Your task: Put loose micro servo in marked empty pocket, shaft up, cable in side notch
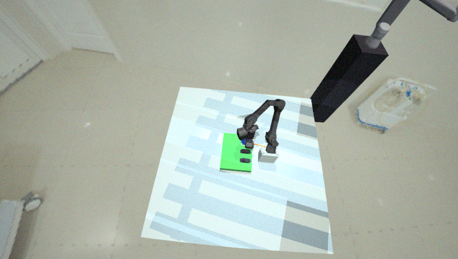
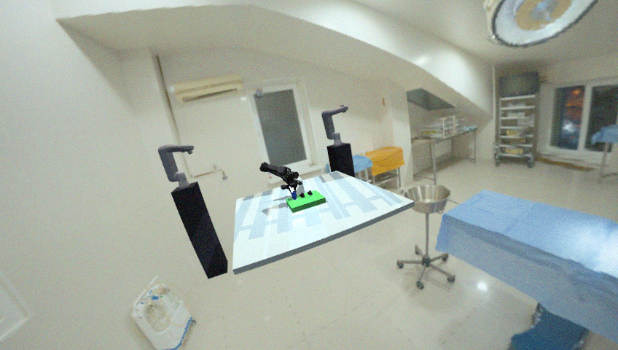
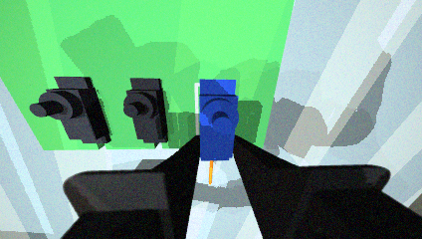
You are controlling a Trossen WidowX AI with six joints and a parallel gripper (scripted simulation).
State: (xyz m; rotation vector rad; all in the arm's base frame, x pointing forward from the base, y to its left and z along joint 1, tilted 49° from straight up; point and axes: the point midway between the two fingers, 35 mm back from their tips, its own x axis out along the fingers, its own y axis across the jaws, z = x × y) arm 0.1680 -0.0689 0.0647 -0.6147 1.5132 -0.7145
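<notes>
The green deck is 12 cm ahead of my gripper tip, 7 cm to the left of it and 7 cm below it.
</notes>
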